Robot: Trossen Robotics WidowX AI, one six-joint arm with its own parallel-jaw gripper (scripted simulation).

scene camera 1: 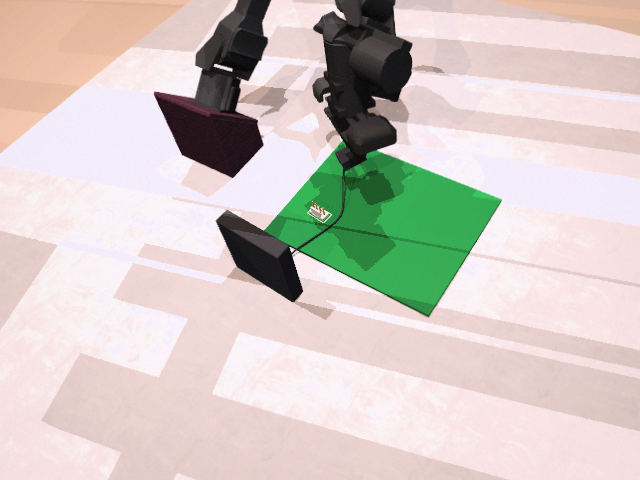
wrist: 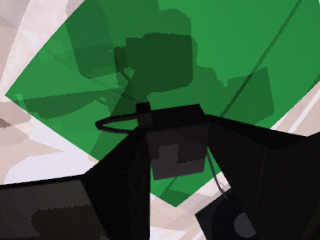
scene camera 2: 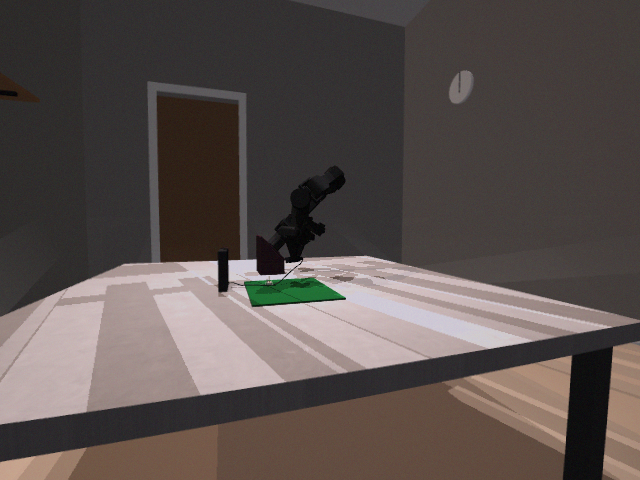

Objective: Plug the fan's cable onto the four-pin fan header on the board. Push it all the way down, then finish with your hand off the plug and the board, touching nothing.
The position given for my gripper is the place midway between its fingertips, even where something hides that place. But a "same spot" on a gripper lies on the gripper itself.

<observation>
my gripper: scene camera 1 356, 155; wrist; scene camera 2
same spot on green board: [wrist: 251, 68] = [scene camera 2: 282, 291]
same spot on my gripper: [scene camera 2: 295, 245] = [wrist: 287, 134]
</observation>
